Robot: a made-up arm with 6 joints. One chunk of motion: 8 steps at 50 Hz.
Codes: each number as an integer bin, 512 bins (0 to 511) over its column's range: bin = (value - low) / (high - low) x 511, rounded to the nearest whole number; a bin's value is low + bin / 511 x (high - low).
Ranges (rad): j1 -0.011..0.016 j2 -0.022..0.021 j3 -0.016..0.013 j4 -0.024..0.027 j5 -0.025..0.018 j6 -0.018..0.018
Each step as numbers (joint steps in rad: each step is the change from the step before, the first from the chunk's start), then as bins.
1 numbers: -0.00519 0.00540 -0.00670 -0.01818 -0.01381 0.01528
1 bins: 110 326 164 58 133 472
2 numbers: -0.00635 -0.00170 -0.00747 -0.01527 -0.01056 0.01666
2 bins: 88 241 150 87 172 492
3 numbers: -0.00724 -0.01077 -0.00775 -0.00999 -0.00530 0.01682
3 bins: 71 133 145 140 234 494
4 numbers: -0.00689 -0.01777 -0.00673 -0.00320 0.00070 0.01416
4 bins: 78 50 163 208 305 456
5 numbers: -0.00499 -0.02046 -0.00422 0.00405 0.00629 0.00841
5 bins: 114 18 208 281 372 375
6 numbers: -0.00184 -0.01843 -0.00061 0.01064 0.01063 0.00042
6 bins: 173 42 271 347 423 261
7 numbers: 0.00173 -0.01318 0.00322 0.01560 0.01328 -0.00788
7 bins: 241 105 339 397 455 144
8 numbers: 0.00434 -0.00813 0.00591 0.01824 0.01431 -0.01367
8 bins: 290 165 386 423 467 61
